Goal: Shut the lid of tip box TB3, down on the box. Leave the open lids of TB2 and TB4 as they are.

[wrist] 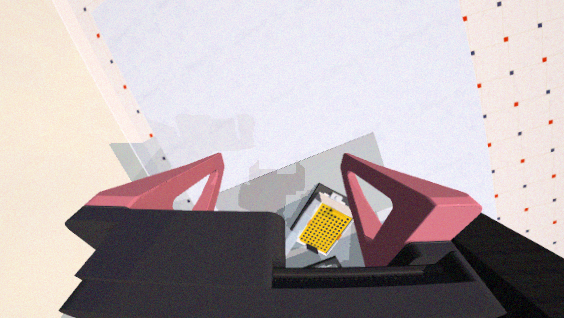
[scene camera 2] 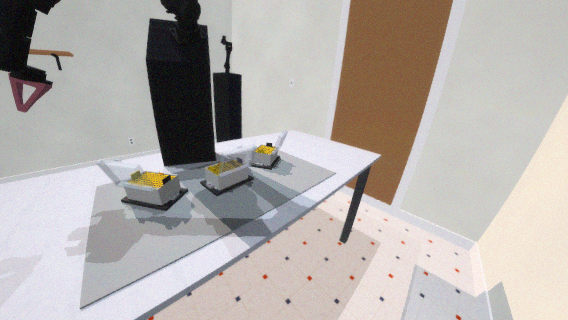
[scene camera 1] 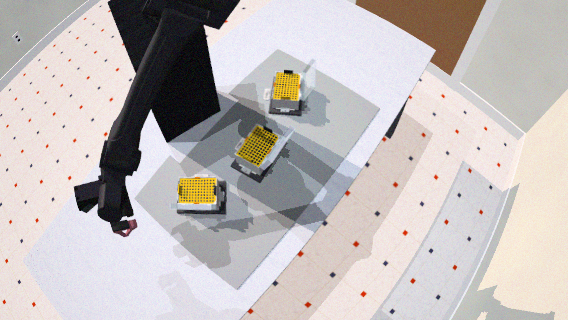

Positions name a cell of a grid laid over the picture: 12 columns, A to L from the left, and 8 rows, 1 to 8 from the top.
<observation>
I see my gripper (wrist: G5), a clear lid (scene camera 2: E5), a grey mat (scene camera 1: H3), a tip box (scene camera 1: F3) and a tip box (scene camera 2: D5).
The grey mat is seen too in the wrist view (wrist: G5).
</observation>
